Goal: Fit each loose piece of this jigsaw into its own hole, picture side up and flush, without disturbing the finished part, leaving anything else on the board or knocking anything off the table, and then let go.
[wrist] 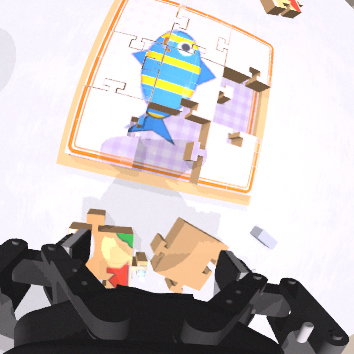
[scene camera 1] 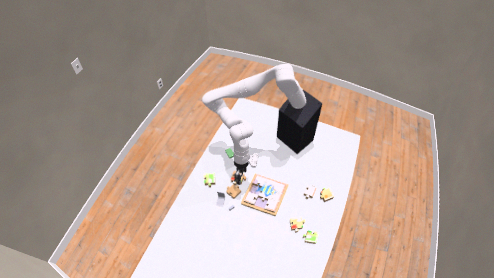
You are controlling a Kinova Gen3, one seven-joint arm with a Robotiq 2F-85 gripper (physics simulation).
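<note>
The jigsaw board (scene camera 1: 259, 209) (wrist: 80, 162) has a blue-and-yellow fish picture and open purple-checked areas at its right side and lower middle. My gripper (scene camera 1: 238, 180) (wrist: 153, 254) is open and empty, above two loose pieces beside the board. One piece (wrist: 112, 250) shows a green, yellow and red picture near the left finger. The other piece (scene camera 1: 233, 191) (wrist: 187, 252) shows plain brown, near the right finger. A white-topped piece (scene camera 1: 310, 191) lies across the board. How high the fingertips are above the pieces is hard to tell.
A green-edged piece (scene camera 1: 209, 179), a green block (scene camera 1: 230, 152), a whitish object (scene camera 1: 254, 160), a grey folded object (scene camera 1: 221, 198) and a small grey block (scene camera 1: 231, 207) (wrist: 263, 237) lie around. Yellow (scene camera 1: 326, 194), yellow-red (scene camera 1: 296, 224) and green (scene camera 1: 310, 236) pieces lie across the board.
</note>
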